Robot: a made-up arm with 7 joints. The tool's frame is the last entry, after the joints. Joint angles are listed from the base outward. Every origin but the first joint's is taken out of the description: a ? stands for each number. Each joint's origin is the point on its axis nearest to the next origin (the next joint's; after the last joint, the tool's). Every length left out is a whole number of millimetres.
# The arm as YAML. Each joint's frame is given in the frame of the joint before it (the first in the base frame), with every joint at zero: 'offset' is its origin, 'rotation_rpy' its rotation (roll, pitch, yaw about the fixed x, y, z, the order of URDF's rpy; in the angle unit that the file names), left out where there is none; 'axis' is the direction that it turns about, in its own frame. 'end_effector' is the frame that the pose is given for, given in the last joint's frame.
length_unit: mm
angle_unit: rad
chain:
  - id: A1
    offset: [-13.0, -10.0, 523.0]
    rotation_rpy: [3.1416, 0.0, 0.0]
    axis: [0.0, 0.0, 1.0]
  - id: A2
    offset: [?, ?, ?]
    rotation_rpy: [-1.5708, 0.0, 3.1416]
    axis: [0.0, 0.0, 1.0]
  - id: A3
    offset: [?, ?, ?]
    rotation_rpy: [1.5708, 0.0, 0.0]
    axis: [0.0, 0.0, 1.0]
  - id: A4
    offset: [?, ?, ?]
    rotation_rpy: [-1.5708, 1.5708, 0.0]
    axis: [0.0, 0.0, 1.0]
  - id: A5
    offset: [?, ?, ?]
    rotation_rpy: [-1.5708, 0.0, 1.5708]
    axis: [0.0, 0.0, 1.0]
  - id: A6
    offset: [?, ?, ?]
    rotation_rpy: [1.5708, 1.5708, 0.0]
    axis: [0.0, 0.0, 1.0]
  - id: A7
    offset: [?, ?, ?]
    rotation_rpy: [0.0, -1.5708, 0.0]
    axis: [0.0, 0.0, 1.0]
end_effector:
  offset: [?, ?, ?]
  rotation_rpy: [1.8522, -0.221, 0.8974]
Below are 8 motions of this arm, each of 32 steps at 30 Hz.
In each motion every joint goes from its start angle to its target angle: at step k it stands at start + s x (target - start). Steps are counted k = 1, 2, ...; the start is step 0. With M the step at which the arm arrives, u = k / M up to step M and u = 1 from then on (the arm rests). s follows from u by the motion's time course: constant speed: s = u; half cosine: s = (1 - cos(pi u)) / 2; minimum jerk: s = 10 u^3 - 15 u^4 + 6 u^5.
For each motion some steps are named. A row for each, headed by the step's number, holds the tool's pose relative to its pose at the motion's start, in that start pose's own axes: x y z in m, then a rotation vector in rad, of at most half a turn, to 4 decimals.
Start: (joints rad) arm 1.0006 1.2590 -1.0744 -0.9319 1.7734 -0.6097 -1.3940
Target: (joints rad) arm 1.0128 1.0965 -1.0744 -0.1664 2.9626 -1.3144 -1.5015
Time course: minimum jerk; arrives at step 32
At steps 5, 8, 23, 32:
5: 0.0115 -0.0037 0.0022 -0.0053 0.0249 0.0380
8: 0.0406 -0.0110 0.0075 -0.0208 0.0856 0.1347
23: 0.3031 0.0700 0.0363 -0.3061 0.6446 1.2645
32: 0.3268 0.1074 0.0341 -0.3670 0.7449 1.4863

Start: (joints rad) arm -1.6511 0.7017 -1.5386 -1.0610 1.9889 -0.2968 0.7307
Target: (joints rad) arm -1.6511 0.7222 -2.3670 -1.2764 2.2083 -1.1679 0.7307
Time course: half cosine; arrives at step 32
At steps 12, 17, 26, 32:
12: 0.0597 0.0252 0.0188 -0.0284 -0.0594 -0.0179
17: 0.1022 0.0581 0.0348 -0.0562 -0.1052 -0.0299
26: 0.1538 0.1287 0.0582 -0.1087 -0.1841 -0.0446
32: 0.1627 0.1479 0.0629 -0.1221 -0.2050 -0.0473

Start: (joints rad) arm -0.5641 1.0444 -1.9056 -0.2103 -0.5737 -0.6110 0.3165
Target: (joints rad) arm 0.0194 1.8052 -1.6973 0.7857 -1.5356 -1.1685 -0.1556
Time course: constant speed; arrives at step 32
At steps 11, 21, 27, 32:
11: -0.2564 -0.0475 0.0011 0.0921 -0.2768 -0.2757
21: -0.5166 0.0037 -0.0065 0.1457 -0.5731 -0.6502
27: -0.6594 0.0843 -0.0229 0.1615 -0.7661 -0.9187
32: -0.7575 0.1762 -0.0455 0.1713 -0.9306 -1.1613

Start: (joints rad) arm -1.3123 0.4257 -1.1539 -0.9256 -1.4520 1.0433 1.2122
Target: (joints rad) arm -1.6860 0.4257 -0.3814 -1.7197 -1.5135 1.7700 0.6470
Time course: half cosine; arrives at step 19
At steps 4, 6, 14, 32:
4: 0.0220 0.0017 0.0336 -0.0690 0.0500 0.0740
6: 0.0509 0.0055 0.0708 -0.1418 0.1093 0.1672
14: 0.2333 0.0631 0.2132 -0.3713 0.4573 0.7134
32: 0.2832 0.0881 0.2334 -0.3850 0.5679 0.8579

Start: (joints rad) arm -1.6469 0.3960 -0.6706 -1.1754 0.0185 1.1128 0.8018
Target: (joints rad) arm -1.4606 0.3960 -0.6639 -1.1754 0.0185 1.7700 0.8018
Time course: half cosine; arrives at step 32
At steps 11, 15, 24, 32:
11: 0.0225 0.0040 -0.0001 0.0057 0.0897 0.1426
15: 0.0384 0.0091 -0.0022 0.0141 0.1506 0.2446
24: 0.0707 0.0269 -0.0119 0.0440 0.2736 0.4681
32: 0.0814 0.0356 -0.0169 0.0586 0.3151 0.5505

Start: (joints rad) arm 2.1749 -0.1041 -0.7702 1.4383 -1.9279 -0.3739 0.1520
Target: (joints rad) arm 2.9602 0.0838 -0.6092 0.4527 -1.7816 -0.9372 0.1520
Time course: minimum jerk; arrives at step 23
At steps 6, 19, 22, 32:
6: -0.0106 0.0199 0.0668 -0.1764 0.0005 -0.0576
19: 0.0143 0.4148 0.3134 -1.5117 0.1106 -0.4040
22: 0.0215 0.4357 0.3105 -1.5741 0.1213 -0.4122
32: 0.0217 0.4361 0.3104 -1.5753 0.1215 -0.4123

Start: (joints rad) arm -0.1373 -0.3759 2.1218 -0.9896 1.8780 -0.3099 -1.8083
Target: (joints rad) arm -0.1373 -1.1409 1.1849 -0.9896 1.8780 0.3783 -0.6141
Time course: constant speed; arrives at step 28
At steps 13, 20, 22, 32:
13: -0.0721 0.2060 -0.4521 0.9203 0.2493 -0.3301
20: -0.1074 0.4181 -0.6312 1.4759 0.3996 -0.3713
22: -0.1160 0.4879 -0.6692 1.6386 0.4361 -0.3632
32: -0.1355 0.7112 -0.7429 2.1295 0.5076 -0.2816

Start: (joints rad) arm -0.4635 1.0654 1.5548 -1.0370 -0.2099 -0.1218 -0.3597
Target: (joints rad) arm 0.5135 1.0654 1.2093 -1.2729 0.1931 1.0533 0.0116
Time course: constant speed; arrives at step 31
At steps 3, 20, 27, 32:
3: 0.0377 0.0240 -0.0712 0.1623 0.0729 0.0755
20: 0.1439 0.3230 -0.4371 1.0692 0.5192 0.5210
27: 0.1223 0.5036 -0.5346 1.4419 0.7039 0.7073
32: 0.0929 0.6121 -0.5690 1.6570 0.8046 0.8111

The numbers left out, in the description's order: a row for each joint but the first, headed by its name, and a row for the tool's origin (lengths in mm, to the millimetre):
A2: -3.0 20.0 0.0
A3: -29.0 569.0 0.0
A4: 26.0 -14.0 0.0
A5: 272.0 1.0 0.0
A6: -6.0 -51.0 0.0
A7: 176.0 19.0 0.0
tool: 18.0 -11.0 0.0

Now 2 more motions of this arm.
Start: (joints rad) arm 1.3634 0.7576 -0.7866 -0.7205 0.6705 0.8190 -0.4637
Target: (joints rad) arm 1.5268 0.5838 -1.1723 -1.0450 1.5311 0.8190 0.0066
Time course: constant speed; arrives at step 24
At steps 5, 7, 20, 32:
5: -0.0682 0.0265 0.0054 0.0483 0.0571 -0.1942
7: -0.0948 0.0383 0.0054 0.0769 0.0761 -0.2690
20: -0.2501 0.1277 -0.0248 0.3834 0.1541 -0.6827
32: -0.2890 0.1585 -0.0439 0.5157 0.1663 -0.7746

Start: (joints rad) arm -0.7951 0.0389 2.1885 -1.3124 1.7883 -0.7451 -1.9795
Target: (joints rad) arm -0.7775 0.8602 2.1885 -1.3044 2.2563 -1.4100 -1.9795
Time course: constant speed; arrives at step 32
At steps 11, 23, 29, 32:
11: -0.0341 -0.0773 0.2013 -0.2282 0.1772 0.0947
23: -0.0785 -0.0960 0.4229 -0.4341 0.3925 0.1703
29: -0.1026 -0.0808 0.5288 -0.5186 0.5053 0.1980
32: -0.1150 -0.0675 0.5795 -0.5560 0.5624 0.2095

